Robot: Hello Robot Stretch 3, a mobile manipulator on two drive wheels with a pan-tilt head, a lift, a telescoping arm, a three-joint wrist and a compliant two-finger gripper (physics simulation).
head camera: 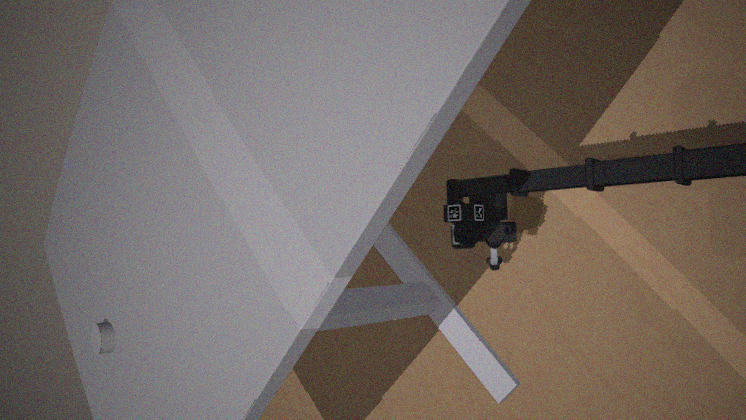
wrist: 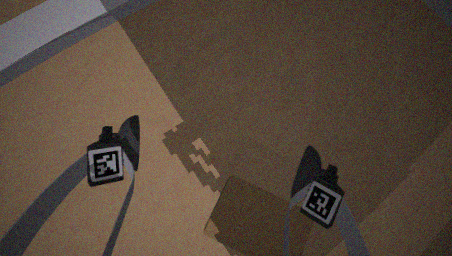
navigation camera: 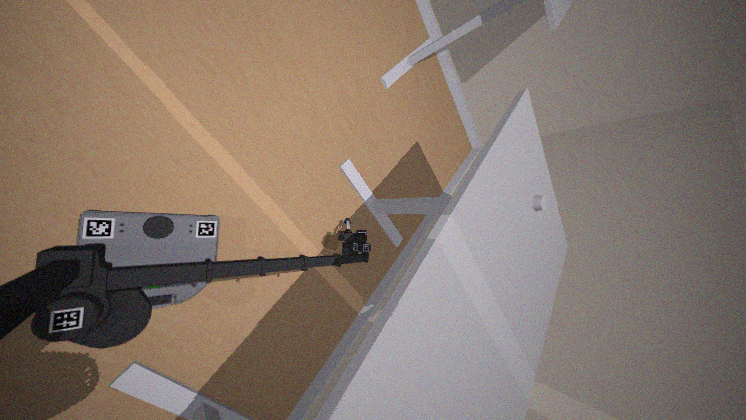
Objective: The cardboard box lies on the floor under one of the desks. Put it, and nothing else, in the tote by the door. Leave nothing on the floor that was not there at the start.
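Frame: origin at the robot's base, x ahead, y left, z up, level; centimetres.
Seen in the pictures: gripper, fingertip midpoint: point(wrist: 220, 149); robot's base, link origin: point(navigation camera: 158, 225).
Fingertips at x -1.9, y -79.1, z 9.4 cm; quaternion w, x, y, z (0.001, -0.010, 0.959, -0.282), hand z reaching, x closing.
Note:
Pixels of each thing's top centre, then the offset from my fingertips to it. "*": a spot on its surface instead. Level surfaces: height alone.
- cardboard box, top centre: point(wrist: 261, 224) point(head camera: 520, 214) point(navigation camera: 334, 241) dz -4.4, dx -5.0, dy +5.2 cm
- small dark patch, surface spot: point(navigation camera: 330, 240) * dz -4.4, dx -4.3, dy +7.6 cm
- white desk, surface height: dz +85.6 cm
- second desk's leg, surface spot: point(navigation camera: 399, 72) * dz -6.9, dx +112.5, dy -42.3 cm
The cardboard box point(wrist: 252, 212) lies on the floor at the bottom of the wrist view, cut off by its lower edge and mostly in shadow. In the head view the box point(head camera: 529, 213) is a dark, shaded patch just right of the wrist, partly hidden; in the navigation view it is a small dark patch point(navigation camera: 330, 240). My gripper point(wrist: 220, 149) point(head camera: 493, 234) point(navigation camera: 346, 235) is open, pointing down, with nothing between its fingers. In the wrist view the box is below the fingertip line, nearer the right finger. One finger is hidden in the head view. The tote does not show.
A white desk point(head camera: 250, 156) point(navigation camera: 459, 292) stands beside the wrist, its edge close to it. Its leg foot point(head camera: 480, 354) point(navigation camera: 357, 180) point(wrist: 45, 30) lies near the gripper. Another foot point(navigation camera: 156, 388) is near my base point(navigation camera: 151, 250). A second desk's leg point(navigation camera: 399, 72) stands farther off.

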